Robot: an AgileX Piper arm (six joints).
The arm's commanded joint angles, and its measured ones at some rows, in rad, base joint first. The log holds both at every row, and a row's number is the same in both.
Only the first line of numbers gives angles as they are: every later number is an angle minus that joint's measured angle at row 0.
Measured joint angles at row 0:
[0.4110, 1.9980, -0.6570, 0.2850, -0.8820, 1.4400]
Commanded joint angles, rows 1 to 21:
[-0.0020, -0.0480, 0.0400, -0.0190, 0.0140, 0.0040]
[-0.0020, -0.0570, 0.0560, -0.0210, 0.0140, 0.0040]
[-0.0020, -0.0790, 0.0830, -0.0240, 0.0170, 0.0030]
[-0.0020, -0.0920, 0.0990, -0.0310, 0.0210, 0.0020]
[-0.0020, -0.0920, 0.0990, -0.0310, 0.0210, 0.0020]
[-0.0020, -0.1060, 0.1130, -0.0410, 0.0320, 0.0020]
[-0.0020, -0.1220, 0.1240, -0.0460, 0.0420, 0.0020]
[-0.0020, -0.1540, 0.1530, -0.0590, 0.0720, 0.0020]
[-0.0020, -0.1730, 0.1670, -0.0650, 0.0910, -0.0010]
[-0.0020, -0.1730, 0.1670, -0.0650, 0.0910, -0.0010]
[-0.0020, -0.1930, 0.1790, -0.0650, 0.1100, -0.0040]
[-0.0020, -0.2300, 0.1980, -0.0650, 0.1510, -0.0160]
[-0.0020, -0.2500, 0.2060, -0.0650, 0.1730, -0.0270]
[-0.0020, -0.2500, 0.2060, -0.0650, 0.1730, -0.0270]
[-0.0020, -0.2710, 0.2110, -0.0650, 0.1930, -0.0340]
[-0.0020, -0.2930, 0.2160, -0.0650, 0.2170, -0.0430]
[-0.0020, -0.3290, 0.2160, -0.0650, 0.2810, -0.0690]
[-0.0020, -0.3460, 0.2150, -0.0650, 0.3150, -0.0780]
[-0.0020, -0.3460, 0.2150, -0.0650, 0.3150, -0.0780]
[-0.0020, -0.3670, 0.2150, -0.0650, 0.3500, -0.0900]
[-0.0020, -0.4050, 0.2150, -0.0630, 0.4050, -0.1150]
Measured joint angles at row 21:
[0.0000, -0.3490, 0.2130, -0.0510, 0.3150, -0.0650]
